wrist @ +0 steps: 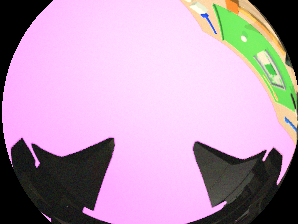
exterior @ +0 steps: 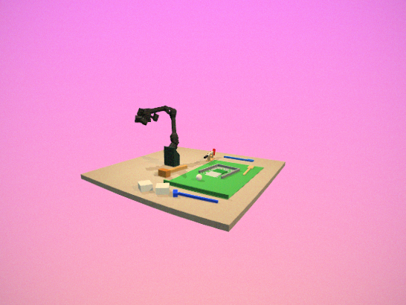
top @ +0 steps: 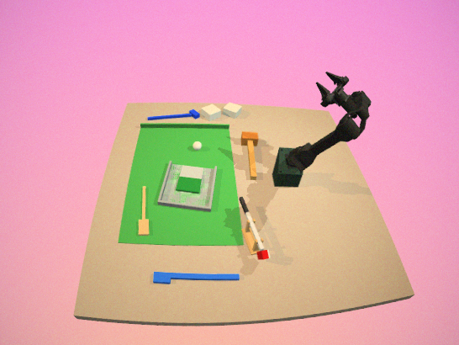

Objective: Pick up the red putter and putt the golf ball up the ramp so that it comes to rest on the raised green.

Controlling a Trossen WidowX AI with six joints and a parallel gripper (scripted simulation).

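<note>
The red putter is 35 cm ahead of my gripper tip, 42 cm to the left of it and 41 cm below it. Round my gripper tip: white golf ball: 49 cm ahead, 11 cm to the right, 45 cm below.
</note>
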